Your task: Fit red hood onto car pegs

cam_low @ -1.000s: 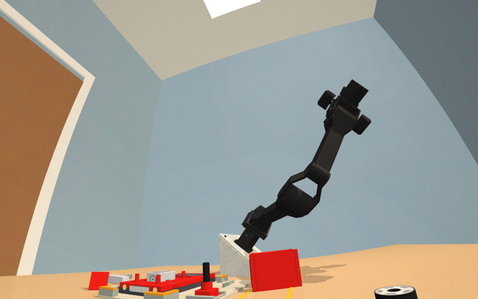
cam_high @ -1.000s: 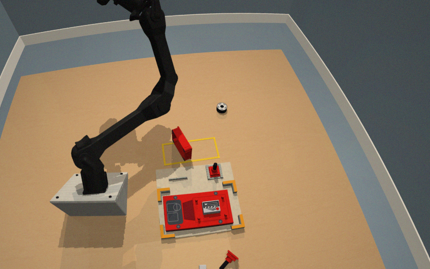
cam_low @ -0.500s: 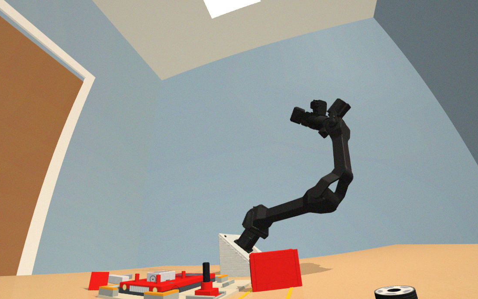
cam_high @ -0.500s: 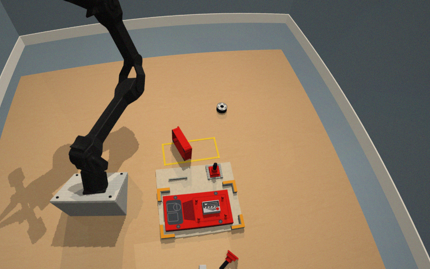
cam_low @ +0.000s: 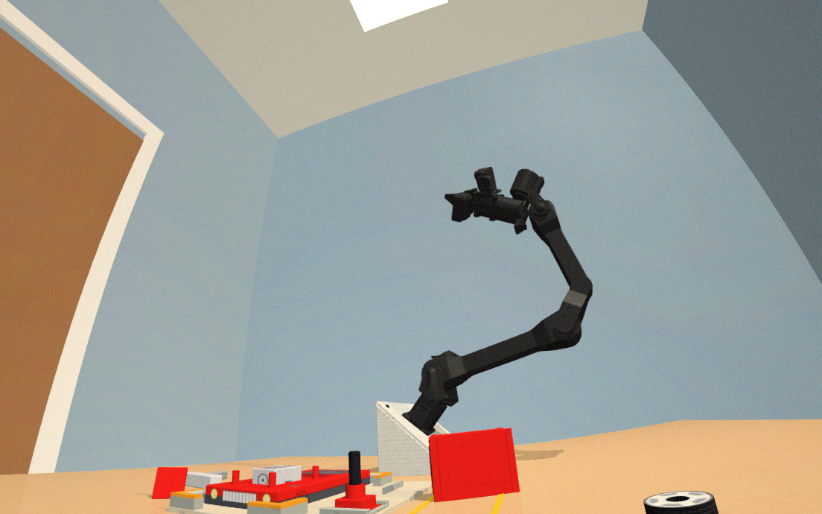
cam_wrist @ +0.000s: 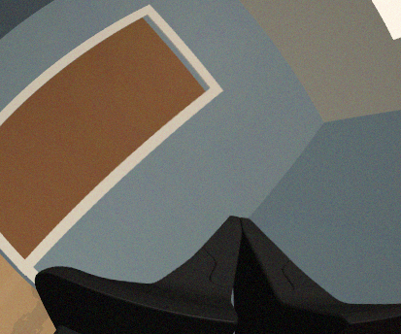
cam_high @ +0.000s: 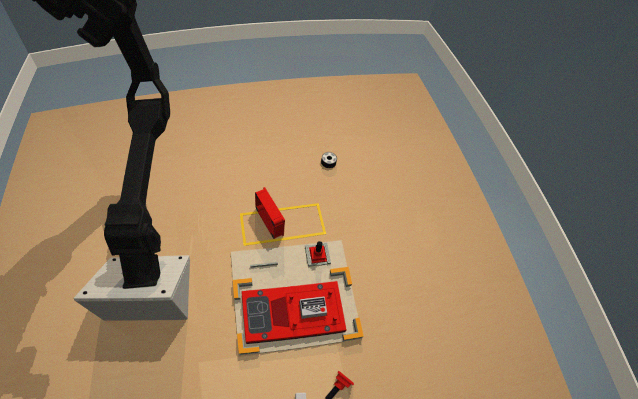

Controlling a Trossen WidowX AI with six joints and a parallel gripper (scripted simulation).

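Now: gripper tip 270 mm short of the red hood, 20 mm to the right of it and 580 mm above it. Also, from my gripper tip: grey holder 350 mm ahead, 80 mm to the right, 580 mm below; black wheel 440 mm ahead, 170 mm to the left, 600 mm below; grey engine block 320 mm ahead, 200 mm to the right, 590 mm below.
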